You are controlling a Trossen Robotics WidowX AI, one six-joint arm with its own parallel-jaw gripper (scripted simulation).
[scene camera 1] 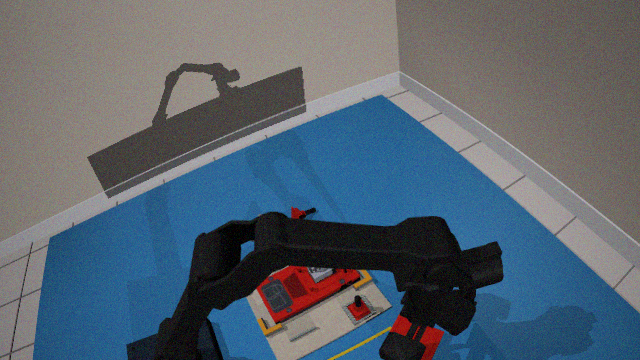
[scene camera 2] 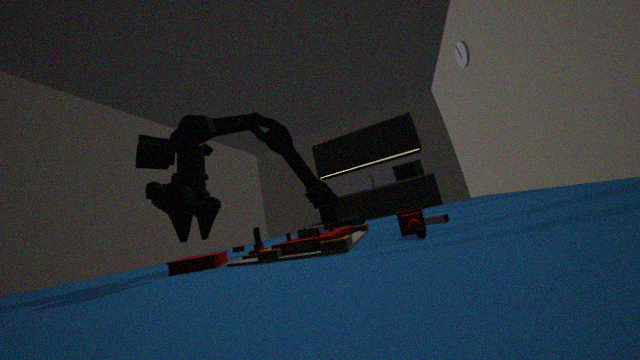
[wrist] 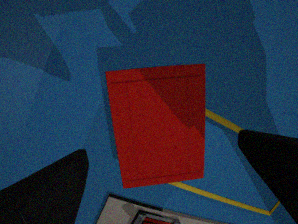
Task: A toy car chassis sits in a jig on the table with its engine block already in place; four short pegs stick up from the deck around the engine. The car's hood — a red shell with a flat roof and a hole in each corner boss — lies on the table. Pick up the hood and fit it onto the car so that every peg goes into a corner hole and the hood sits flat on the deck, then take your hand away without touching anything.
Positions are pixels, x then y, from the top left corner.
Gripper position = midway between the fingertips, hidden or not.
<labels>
gripper: scene camera 1 417, 331; scene camera 2 195, 240; wrist 166, 147
</labels>
